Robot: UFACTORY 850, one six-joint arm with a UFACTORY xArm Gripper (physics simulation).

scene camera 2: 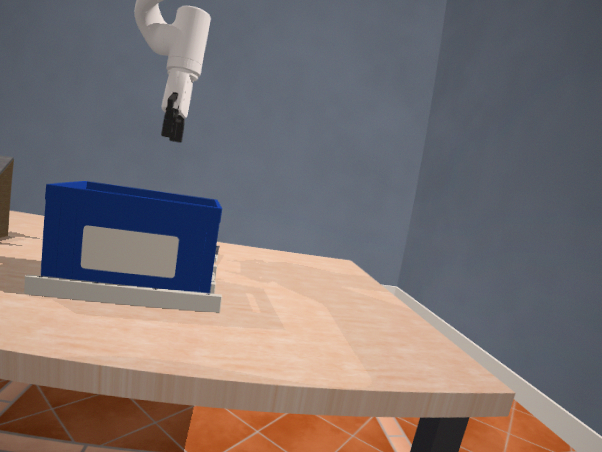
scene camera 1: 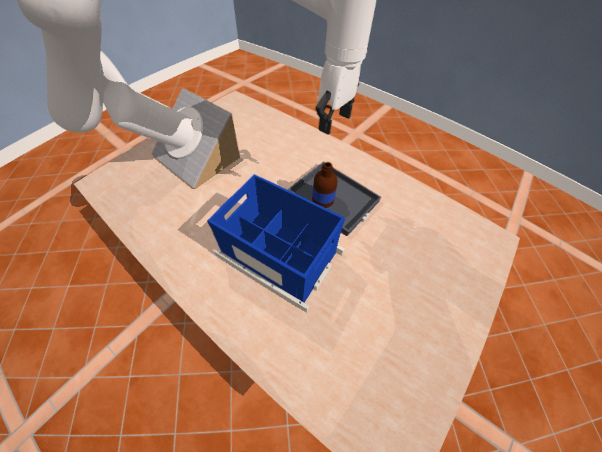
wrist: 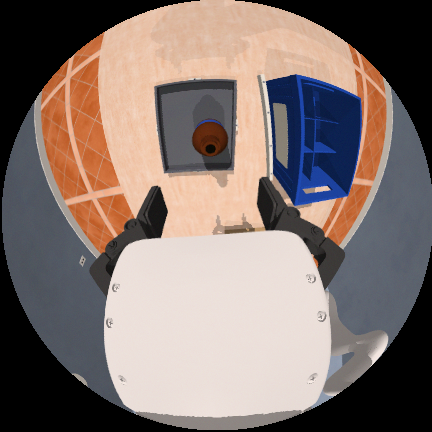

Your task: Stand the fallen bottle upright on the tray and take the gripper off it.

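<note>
A brown bottle [scene camera 1: 325,183] [wrist: 209,137] with a blue band stands upright on the dark grey tray [scene camera 1: 363,212] [wrist: 160,131]. In the wrist view its open mouth faces up towards the camera, and it stands nearer the tray's right wall. My gripper [scene camera 1: 336,121] [scene camera 2: 172,137] [wrist: 209,193] is open and empty, with its fingers wide apart. It hangs well above the table, clear of the bottle. The bottle and the tray's surface are hidden behind the crate in scene camera 2.
A blue crate [scene camera 1: 263,270] [scene camera 2: 131,195] [wrist: 296,141] with compartments stands beside the tray, with pale strips [scene camera 1: 260,281] [scene camera 2: 122,296] [wrist: 266,125] along its base. A grey wedge-shaped mount [scene camera 1: 226,145] bears the arm's base at the table's far left in scene camera 1.
</note>
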